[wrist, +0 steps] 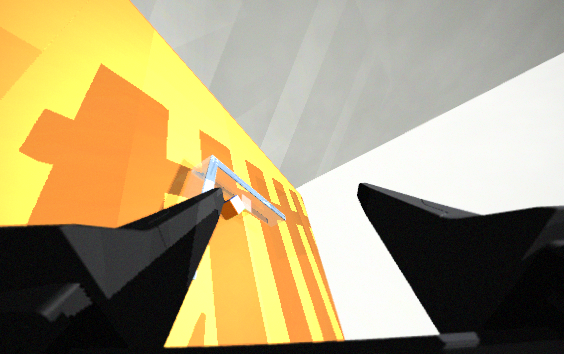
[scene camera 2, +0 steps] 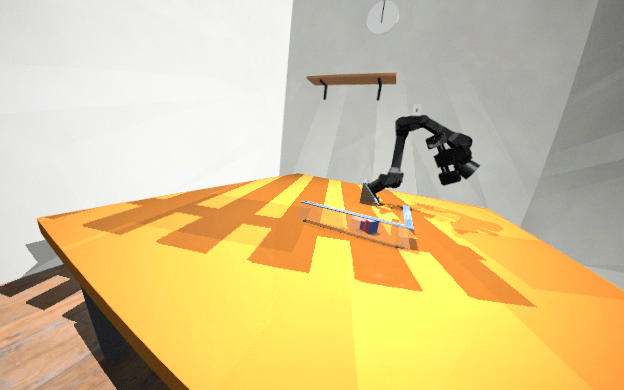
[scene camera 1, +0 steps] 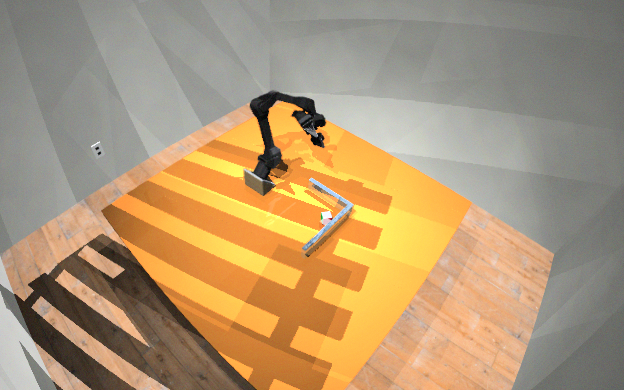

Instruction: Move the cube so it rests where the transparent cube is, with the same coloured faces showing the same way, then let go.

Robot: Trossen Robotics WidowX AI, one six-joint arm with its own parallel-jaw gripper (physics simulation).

My gripper is open and holds nothing. Also in view: an L-shaped rail.
My gripper shows as well in the wrist view.
